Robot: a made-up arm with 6 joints. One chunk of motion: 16 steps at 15 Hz.
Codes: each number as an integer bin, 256 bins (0 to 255) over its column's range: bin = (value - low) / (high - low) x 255, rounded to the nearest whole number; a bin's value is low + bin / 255 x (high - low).
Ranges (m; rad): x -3..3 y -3..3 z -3..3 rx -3.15..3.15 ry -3.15..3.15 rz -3.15..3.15
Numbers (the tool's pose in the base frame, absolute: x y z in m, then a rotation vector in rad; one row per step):
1: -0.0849 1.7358 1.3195 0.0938 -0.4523 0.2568
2: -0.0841 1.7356 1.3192 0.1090 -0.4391 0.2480
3: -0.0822 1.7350 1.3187 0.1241 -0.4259 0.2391
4: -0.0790 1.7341 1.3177 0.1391 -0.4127 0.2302
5: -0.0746 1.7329 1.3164 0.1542 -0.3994 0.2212
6: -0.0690 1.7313 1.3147 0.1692 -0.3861 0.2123
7: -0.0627 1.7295 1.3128 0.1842 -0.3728 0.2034
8: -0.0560 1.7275 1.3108 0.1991 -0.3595 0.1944
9: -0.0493 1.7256 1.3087 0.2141 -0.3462 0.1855
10: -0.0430 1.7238 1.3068 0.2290 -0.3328 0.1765
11: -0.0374 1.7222 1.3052 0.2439 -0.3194 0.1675
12: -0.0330 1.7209 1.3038 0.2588 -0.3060 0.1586
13: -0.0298 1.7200 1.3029 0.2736 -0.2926 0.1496
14: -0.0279 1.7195 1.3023 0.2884 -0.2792 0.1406
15: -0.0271 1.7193 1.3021 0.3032 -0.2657 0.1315
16: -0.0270 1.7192 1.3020 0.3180 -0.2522 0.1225
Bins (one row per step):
1: 124 201 184 131 109 138
2: 124 201 184 132 110 138
3: 124 201 184 133 110 137
4: 124 201 184 133 111 137
5: 124 201 183 134 111 136
6: 125 201 183 134 112 136
7: 125 201 183 135 112 136
8: 125 201 183 136 113 135
9: 125 201 183 136 113 135
10: 126 201 183 137 114 135
11: 126 201 183 137 115 134
12: 126 201 183 138 115 134
13: 126 201 183 139 116 134
14: 126 201 183 139 116 133
15: 126 201 183 140 117 133
16: 126 201 183 140 117 132

